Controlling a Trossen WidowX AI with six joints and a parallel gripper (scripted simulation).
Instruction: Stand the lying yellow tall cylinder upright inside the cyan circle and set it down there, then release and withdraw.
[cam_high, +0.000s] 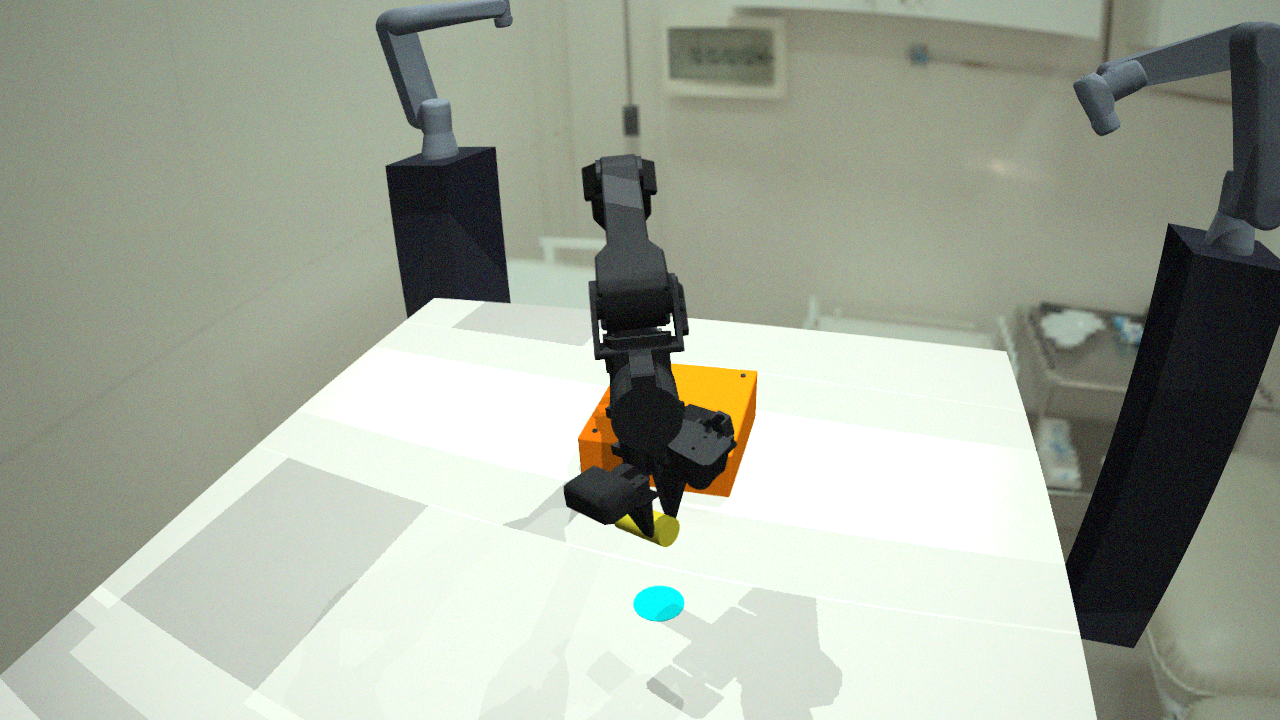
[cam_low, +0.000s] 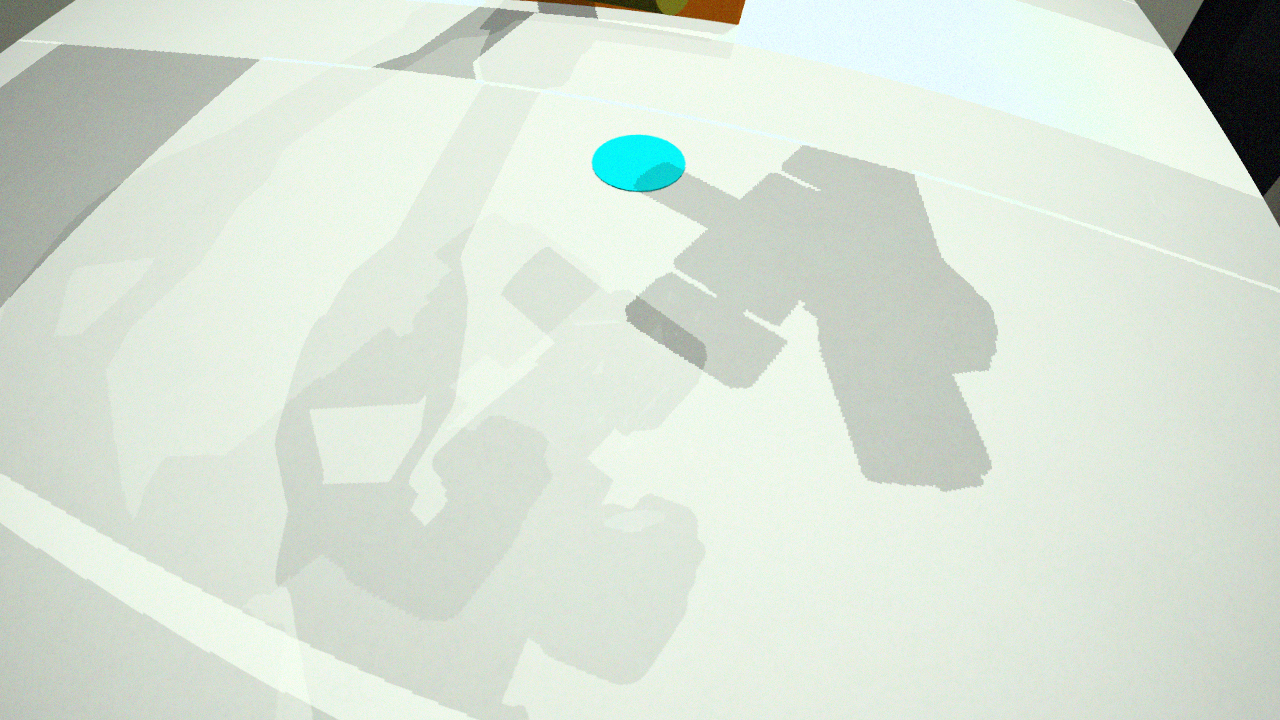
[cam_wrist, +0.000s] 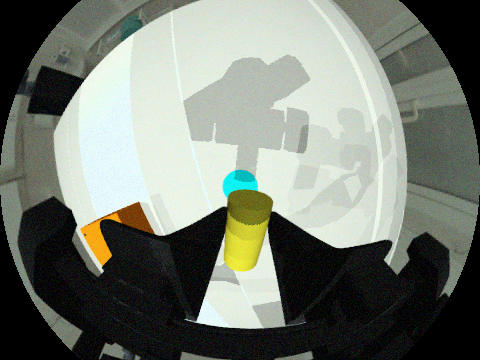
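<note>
Right now the cyan circle is 1 cm behind my gripper tip, 1 cm to the right of it and 13 cm below it. The rest, counted from my gripper tip: yellow cylinder: 1 cm behind, 2 cm to the right.
</note>
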